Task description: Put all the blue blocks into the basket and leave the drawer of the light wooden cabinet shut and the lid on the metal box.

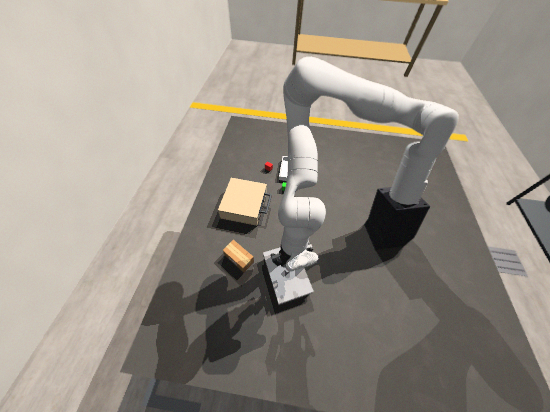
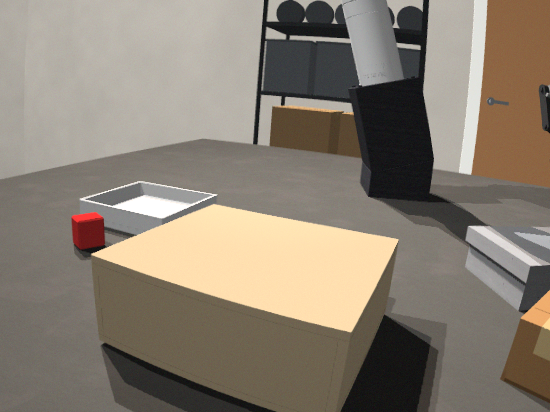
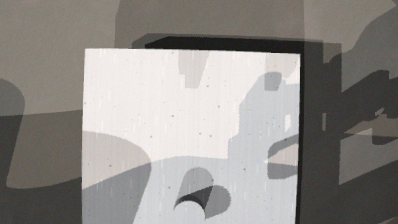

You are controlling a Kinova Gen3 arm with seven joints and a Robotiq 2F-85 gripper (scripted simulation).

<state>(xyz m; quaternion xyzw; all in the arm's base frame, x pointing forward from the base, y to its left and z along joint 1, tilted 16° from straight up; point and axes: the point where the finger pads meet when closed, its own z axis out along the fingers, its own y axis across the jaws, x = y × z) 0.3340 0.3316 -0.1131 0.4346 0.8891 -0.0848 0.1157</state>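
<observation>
Now: the lid 100 mm below my hand. The rest, counted from my hand: grey metal box 130 mm below; then brown box 200 mm ahead, 120 mm below; then drawer 260 mm ahead, 240 mm to the right, 120 mm below.
</observation>
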